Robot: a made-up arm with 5 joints.
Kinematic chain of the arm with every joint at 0, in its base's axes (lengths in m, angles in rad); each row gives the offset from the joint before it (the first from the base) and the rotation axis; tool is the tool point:
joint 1: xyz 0 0 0.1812 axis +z
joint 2: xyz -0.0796 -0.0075 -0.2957 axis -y
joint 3: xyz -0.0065 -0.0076 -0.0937 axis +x
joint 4: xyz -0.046 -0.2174 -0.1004 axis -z
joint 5: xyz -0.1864 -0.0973 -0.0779 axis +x
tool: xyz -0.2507 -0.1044 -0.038
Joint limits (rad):
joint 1: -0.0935..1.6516
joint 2: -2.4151..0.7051
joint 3: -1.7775..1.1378
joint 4: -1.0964..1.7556
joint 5: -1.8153..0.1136
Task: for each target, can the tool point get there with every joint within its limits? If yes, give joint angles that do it. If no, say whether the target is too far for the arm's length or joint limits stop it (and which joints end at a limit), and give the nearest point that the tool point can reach.
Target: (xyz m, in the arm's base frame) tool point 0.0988 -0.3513 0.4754
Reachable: yes | joints 0.7247 -2.0772 0.4957 -0.0728 -1.4116
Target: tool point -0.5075 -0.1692 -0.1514
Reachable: yes | joints 0.7001 -0.5874 0.1757 1.4058 -0.1249
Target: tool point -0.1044 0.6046 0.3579
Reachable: no: joint limits stop it (at a limit: joint 1, joint 3) | nearest point -0.0190 0.4403 0.2412 | short by 0.219 m
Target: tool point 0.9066 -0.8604 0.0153
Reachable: no: too far | nearest point 0.6048 -0.6238 -0.0244 | short by 0.386 m
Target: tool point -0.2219 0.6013 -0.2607
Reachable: no: joint limits stop it (at a limit: joint 1, joint 3) | nearest point -0.0871 0.4959 -0.2364 | short by 0.173 m
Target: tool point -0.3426 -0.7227 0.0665
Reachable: yes | joints 0.2096 -1.3200 0.1223 -0.6461 -0.3607
